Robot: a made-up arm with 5 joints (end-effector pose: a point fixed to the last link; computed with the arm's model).
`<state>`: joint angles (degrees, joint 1 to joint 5).
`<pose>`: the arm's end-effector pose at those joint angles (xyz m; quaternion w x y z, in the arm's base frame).
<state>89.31 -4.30 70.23 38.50 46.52</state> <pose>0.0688 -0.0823 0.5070 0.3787 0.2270 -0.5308 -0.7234</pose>
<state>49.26 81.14 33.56 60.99 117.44</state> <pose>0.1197 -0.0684 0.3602 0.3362 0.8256 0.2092 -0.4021</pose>
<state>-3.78 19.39 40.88 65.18 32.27</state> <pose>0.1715 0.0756 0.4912 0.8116 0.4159 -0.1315 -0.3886</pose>
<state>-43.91 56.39 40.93 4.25 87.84</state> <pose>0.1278 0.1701 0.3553 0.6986 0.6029 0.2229 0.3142</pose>
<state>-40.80 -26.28 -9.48 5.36 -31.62</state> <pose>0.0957 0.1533 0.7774 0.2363 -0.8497 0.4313 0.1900</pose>
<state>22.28 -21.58 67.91 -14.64 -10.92</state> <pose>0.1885 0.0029 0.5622 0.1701 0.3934 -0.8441 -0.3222</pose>
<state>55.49 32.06 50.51 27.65 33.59</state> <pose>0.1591 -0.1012 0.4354 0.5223 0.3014 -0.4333 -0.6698</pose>
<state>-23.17 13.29 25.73 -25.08 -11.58</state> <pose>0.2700 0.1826 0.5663 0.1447 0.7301 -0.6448 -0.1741</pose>
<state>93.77 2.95 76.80 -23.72 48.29</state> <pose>0.0566 -0.1532 0.4896 0.4309 0.0312 -0.7799 -0.4529</pose>
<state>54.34 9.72 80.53 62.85 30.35</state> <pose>0.0962 -0.0064 0.5287 0.4890 0.2750 -0.0961 -0.8222</pose>
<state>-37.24 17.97 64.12 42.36 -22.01</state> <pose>0.0892 0.1383 0.4706 0.8271 0.2278 -0.3428 -0.3828</pose>
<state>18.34 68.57 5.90 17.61 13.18</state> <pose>0.2875 -0.0187 0.3086 0.5986 0.3634 -0.5143 -0.4950</pose>
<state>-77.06 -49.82 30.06 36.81 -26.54</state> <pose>-0.0170 0.1218 0.6592 0.2325 0.9150 -0.2477 -0.2175</pose>
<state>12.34 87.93 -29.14 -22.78 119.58</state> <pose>0.3608 -0.0380 0.2661 0.7211 0.4039 -0.2920 0.4813</pose>
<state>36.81 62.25 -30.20 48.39 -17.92</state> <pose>0.3305 -0.1525 0.3756 0.2958 0.1424 -0.6878 -0.6475</pose>
